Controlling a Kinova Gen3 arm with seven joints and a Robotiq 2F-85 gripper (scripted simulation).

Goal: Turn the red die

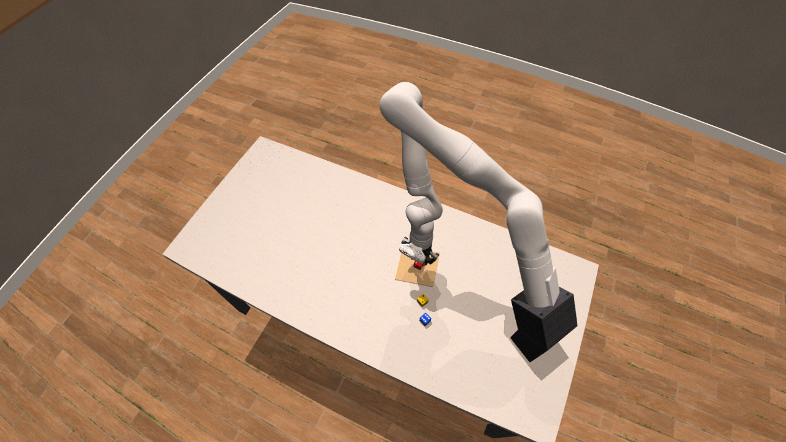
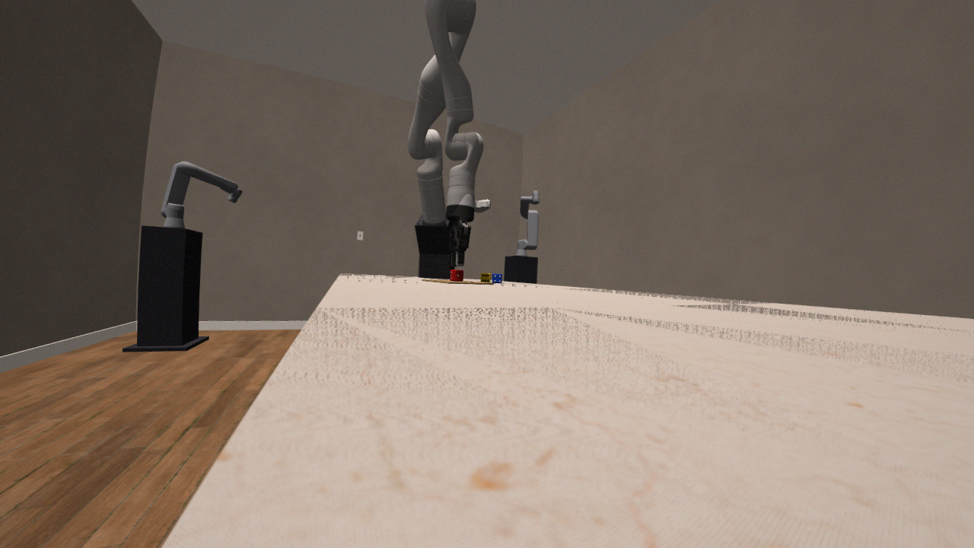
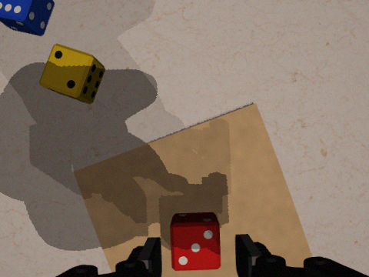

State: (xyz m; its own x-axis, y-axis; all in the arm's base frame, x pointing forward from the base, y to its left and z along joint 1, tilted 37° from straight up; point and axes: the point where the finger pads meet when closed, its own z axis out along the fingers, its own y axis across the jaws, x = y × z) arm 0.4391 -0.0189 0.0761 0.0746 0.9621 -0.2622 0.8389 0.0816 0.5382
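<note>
Right now my hand is 4 cm above the red die. From my hand the other things lie so: blue die: 18 cm to the left, 11 cm behind, 5 cm below; yellow die: 12 cm to the left, 7 cm behind, 5 cm below; tan mat: 6 cm below.
</note>
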